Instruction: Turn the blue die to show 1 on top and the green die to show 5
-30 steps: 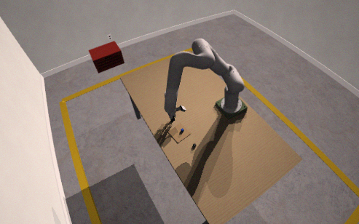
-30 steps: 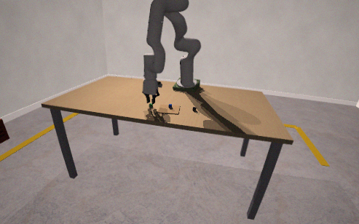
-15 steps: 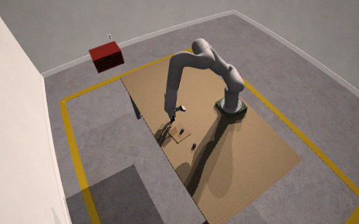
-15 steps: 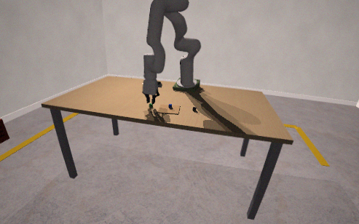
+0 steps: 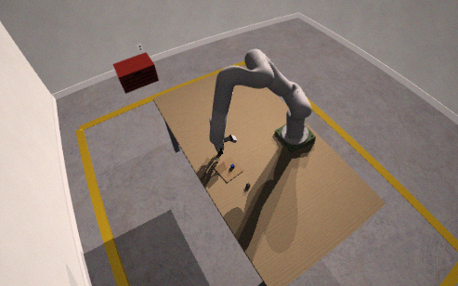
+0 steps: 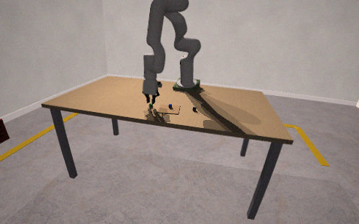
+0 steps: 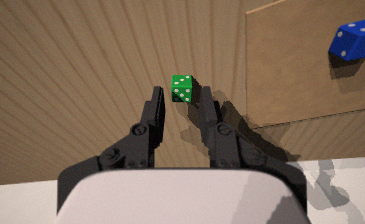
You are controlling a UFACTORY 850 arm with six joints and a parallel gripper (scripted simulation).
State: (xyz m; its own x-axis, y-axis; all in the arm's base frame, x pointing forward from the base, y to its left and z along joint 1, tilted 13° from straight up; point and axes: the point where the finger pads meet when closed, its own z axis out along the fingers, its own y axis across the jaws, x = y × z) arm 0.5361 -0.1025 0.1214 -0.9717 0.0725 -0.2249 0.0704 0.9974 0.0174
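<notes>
Now: the green die 4 cm below my hand. Also, from my hand: mat (1 cm behind, 14 cm to the left, 4 cm below); black die (6 cm behind, 30 cm to the left, 4 cm below); blue die (4 cm behind, 13 cm to the left, 3 cm below).
</notes>
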